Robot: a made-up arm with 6 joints.
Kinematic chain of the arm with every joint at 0, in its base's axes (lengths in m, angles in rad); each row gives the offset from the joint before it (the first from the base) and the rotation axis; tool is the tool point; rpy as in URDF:
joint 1: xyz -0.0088 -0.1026 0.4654 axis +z
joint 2: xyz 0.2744 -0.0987 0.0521 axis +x
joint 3: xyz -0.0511 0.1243 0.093 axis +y
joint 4: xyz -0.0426 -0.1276 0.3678 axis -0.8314 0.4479 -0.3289
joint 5: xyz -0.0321 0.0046 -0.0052 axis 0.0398 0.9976 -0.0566
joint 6: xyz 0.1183 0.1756 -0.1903 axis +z
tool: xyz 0.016 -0.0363 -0.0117 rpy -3.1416 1.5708 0
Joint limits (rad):
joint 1: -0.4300..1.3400
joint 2: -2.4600..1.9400
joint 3: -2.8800..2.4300
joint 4: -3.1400..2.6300
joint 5: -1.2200..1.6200
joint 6: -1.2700..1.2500
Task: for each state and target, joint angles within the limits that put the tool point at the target. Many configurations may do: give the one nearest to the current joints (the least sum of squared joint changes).
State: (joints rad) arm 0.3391 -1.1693 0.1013 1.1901 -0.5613 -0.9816
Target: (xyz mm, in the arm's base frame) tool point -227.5 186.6 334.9
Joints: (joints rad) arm 1.2705 -1.7565 -0.5375 0.4431 -1.2200 -0.9093
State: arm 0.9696 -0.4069 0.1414 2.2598 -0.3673 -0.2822
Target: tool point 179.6 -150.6 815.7
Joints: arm 1.0284 -0.3802 -0.3360 1.6194 -0.1595 -0.3350
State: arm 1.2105 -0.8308 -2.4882 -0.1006 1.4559 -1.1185
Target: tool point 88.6 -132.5 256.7
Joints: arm 1.0749 -0.6974 -1.7543 -0.1326 1.4638 -1.1357
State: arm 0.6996 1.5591 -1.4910 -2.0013 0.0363 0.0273
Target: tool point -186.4 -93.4 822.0
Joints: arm 0.5791 1.9024 -2.1339 -1.8928 0.3714 0.0358
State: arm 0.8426 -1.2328 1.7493 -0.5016 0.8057 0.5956
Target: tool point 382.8 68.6 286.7
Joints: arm 0.3740 -1.3816 1.9196 -0.5139 0.6181 0.5715
